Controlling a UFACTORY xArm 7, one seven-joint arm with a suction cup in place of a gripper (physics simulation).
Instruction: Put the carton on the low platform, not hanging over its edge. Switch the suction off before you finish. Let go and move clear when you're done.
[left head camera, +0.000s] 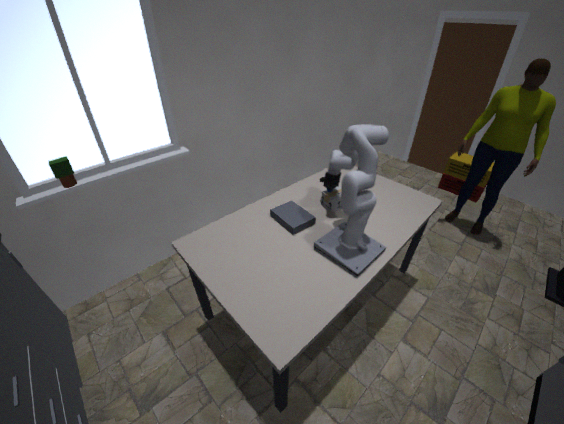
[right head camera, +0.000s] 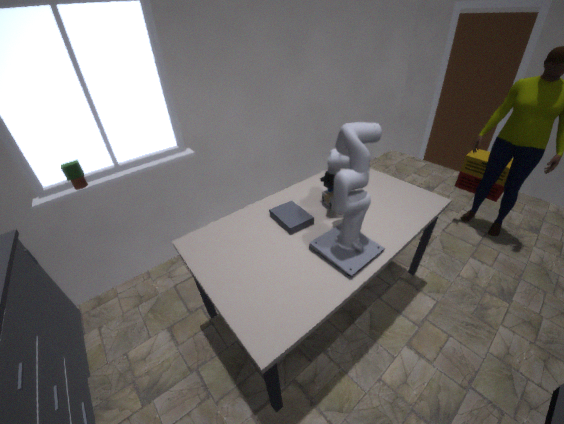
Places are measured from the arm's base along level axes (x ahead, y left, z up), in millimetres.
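Where they show: end effector, tool point: (left head camera: 329, 192) (right head camera: 330, 191); arm's base, origin of the base link: (left head camera: 350, 241) (right head camera: 347, 242).
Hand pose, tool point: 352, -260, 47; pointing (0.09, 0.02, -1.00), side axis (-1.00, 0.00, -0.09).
Note:
Things, the pixels of their top centre, and the offset from my tool point, as dx, dy, dz. Level surfaces: height alone.
- carton, middle of its top: (right head camera: 337, 192) (left head camera: 336, 192) -50, -12, +13
- low platform, middle of its top: (right head camera: 291, 213) (left head camera: 292, 213) +35, +313, -36
- table, its level: dz -84
The carton (left head camera: 330, 200) (right head camera: 327, 200), small with a patterned print, is at the far side of the table, behind the arm and right of the platform; the arm hides part of it. The low platform (left head camera: 293, 216) (right head camera: 291, 216) is a flat dark grey slab with no carton on it. My suction cup (left head camera: 330, 189) (right head camera: 328, 189), small and blue under a black wrist part, is right at the carton's top. Whether it seals on the carton, and whether the carton is slightly off the table, is too small to tell.
The arm's grey base plate (left head camera: 332, 255) (right head camera: 327, 253) lies on the table (left head camera: 260, 280) (right head camera: 255, 280), nearer the front edge than the platform. A person (left head camera: 517, 117) (right head camera: 532, 110) stands beyond the table's right end, near yellow and red crates (left head camera: 457, 186) (right head camera: 472, 183).

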